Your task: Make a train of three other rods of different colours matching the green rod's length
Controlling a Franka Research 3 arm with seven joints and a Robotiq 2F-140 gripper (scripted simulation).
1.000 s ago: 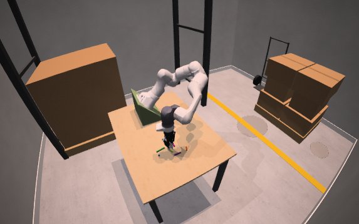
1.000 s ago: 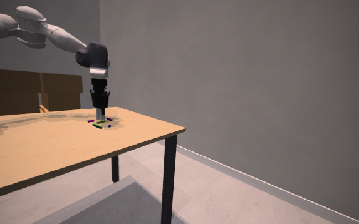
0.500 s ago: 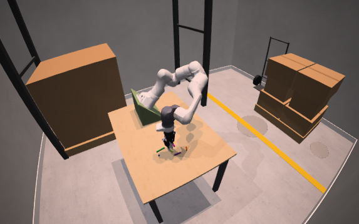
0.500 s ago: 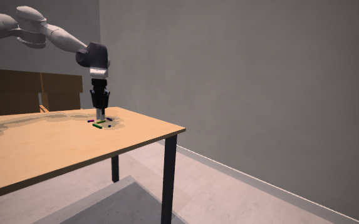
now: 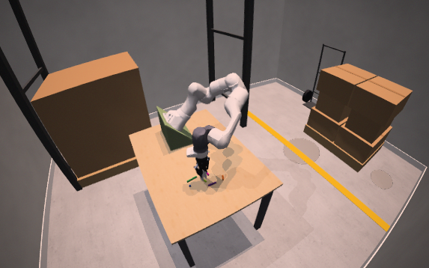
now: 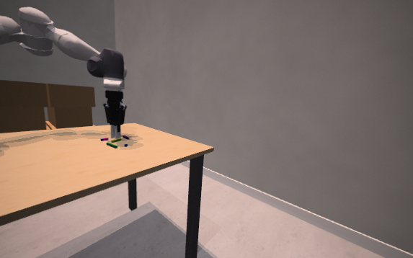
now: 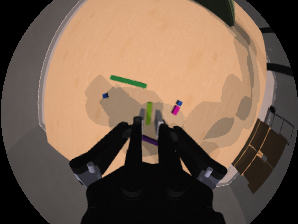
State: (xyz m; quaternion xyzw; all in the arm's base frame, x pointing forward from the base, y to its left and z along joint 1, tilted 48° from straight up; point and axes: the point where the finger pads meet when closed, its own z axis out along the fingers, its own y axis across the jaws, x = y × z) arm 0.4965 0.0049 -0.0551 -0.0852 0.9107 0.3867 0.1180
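My gripper is now 5 cm above the lime rod. Round my hand: purple rod 6 cm ahead, 5 cm below, 3 cm to the left; then magenta rod 5 cm to the left, 5 cm below, 3 cm behind; then green rod 7 cm to the right, 5 cm below, 5 cm behind.
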